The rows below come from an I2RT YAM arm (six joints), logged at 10 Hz.
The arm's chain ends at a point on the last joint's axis. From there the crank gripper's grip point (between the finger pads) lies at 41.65 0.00 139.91 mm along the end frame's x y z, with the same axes.
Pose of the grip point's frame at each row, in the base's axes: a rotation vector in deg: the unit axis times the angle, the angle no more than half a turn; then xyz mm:
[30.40 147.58 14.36 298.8 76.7 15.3]
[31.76 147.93 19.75 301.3 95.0 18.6]
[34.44 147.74 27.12 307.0 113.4 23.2]
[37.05 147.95 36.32 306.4 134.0 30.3]
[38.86 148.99 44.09 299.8 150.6 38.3]
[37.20 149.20 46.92 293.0 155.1 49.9]
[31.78 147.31 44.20 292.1 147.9 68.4]
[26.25 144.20 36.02 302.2 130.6 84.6]
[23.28 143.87 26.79 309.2 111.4 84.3]
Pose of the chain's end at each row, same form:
[30.40 147.58 14.36 261.8 48.7 153.7]
[31.76 147.93 19.75 265.3 56.9 154.8]
[34.44 147.74 27.12 271.5 62.1 155.2]
[37.05 147.95 36.32 273.5 66.7 155.6]
[38.86 148.99 44.09 271.9 70.5 157.1]
[37.20 149.20 46.92 266.8 70.7 166.1]
[31.78 147.31 44.20 260.7 68.2 186.6]
[26.25 144.20 36.02 260.4 64.8 208.0]
[23.28 143.87 26.79 263.7 61.8 213.9]

